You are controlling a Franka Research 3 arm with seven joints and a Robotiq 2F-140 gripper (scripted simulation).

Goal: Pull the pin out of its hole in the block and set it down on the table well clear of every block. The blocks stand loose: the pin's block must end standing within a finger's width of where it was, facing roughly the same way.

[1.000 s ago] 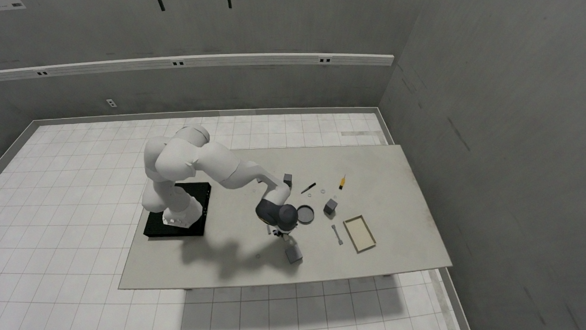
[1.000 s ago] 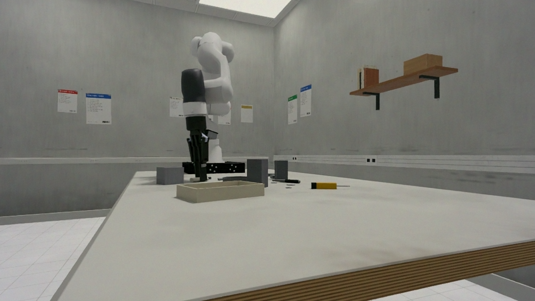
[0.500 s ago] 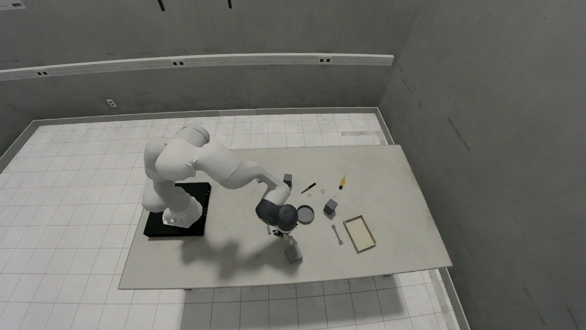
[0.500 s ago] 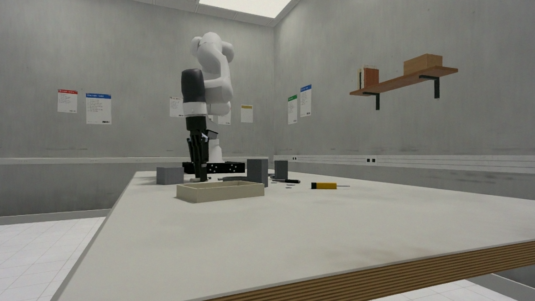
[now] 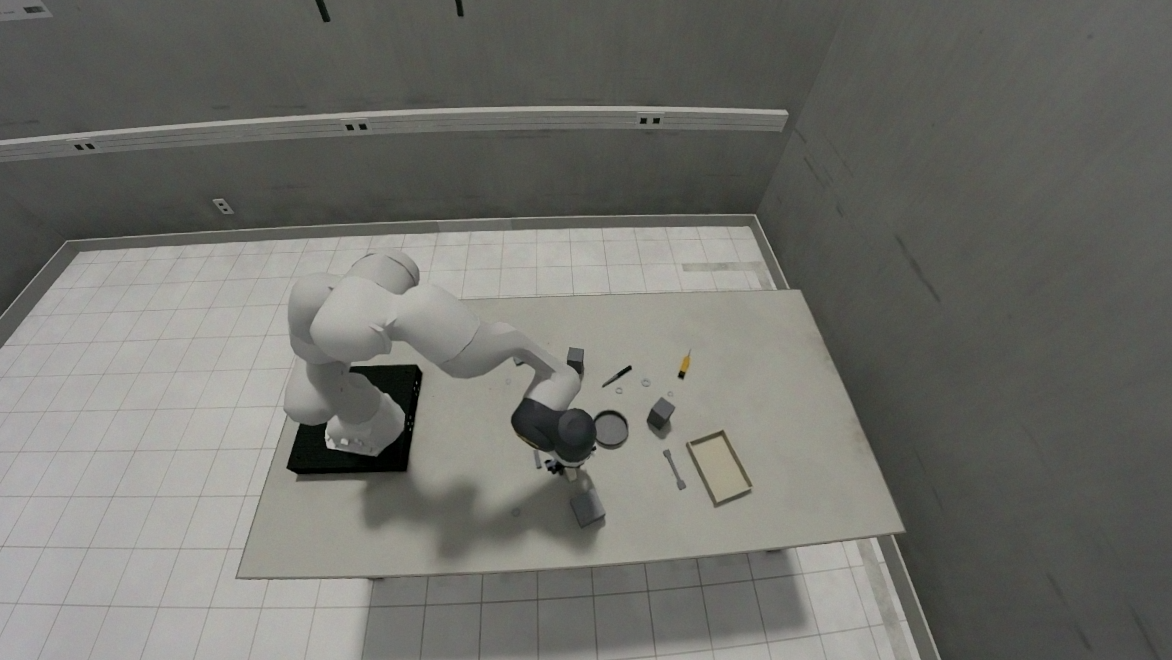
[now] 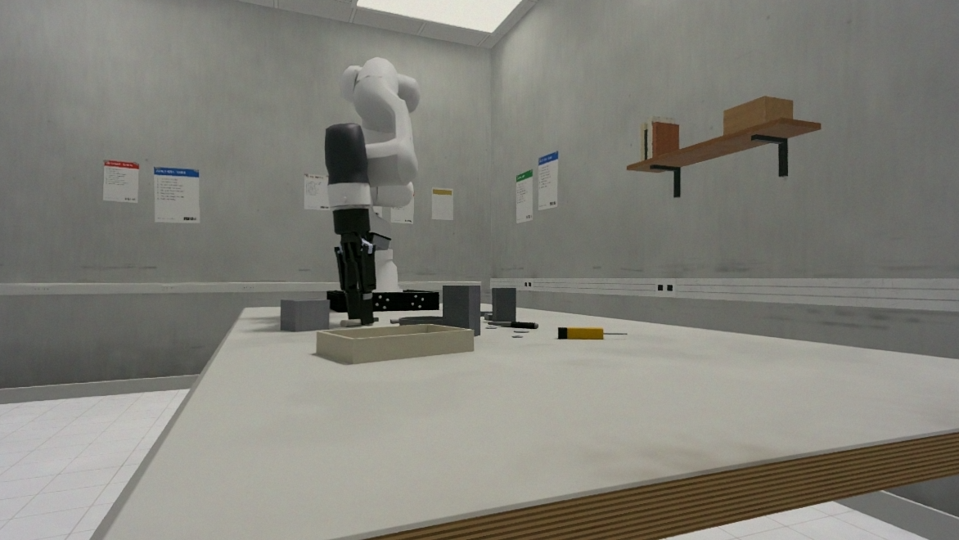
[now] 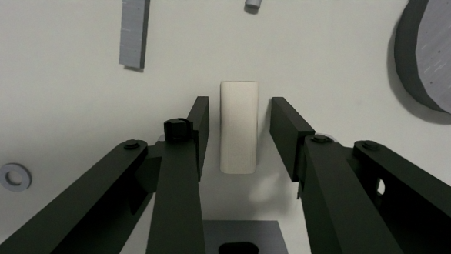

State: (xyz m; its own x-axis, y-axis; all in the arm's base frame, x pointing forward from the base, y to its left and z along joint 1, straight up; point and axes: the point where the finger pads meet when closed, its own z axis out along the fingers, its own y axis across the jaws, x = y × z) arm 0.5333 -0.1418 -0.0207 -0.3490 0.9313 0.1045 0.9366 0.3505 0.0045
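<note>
Right now my hand is 90 mm past the flat grey bar, 30 mm to the right of it and 30 mm above it. Also, from my hand: wrench 300 mm ahead, 30 mm below, 20 mm to the right; short rod 100 mm to the left, 30 mm below, 20 mm behind; round dish 130 mm ahead, 110 mm to the left, 30 mm below.
</note>
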